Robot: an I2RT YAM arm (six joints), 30 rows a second.
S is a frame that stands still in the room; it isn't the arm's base.
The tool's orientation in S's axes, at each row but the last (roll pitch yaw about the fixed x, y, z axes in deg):
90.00 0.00 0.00
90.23 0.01 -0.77
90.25 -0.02 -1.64
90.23 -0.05 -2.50
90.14 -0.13 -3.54
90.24 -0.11 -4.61
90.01 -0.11 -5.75
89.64 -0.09 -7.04
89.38 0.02 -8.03
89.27 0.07 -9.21
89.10 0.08 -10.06
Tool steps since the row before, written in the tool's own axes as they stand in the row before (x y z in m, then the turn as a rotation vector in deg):
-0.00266 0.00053 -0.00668 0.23 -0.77 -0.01
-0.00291 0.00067 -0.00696 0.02 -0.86 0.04
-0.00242 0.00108 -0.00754 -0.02 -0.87 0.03
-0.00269 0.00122 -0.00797 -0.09 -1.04 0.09
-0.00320 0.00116 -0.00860 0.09 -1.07 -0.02
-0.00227 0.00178 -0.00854 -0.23 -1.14 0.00
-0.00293 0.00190 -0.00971 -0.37 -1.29 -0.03
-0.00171 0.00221 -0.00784 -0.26 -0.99 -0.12
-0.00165 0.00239 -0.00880 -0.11 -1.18 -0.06
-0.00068 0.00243 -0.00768 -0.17 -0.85 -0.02
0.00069 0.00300 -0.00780 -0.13 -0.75 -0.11
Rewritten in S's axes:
-0.00266 0.00668 0.00053 0.23 0.01 -0.77
-0.00282 0.00700 0.00070 0.02 -0.04 -0.86
-0.00220 0.00760 0.00111 -0.02 -0.03 -0.87
-0.00234 0.00807 0.00125 -0.09 -0.08 -1.04
-0.00267 0.00878 0.00117 0.09 0.02 -1.07
-0.00158 0.00869 0.00181 -0.23 0.02 -1.14
-0.00195 0.00995 0.00190 -0.36 0.07 -1.29
-0.00074 0.00800 0.00216 -0.24 0.14 -0.99
-0.00040 0.00897 0.00230 -0.10 0.06 -1.18
0.00057 0.00772 0.00233 -0.17 0.04 -0.85
0.00205 0.00760 0.00288 -0.11 0.12 -0.75

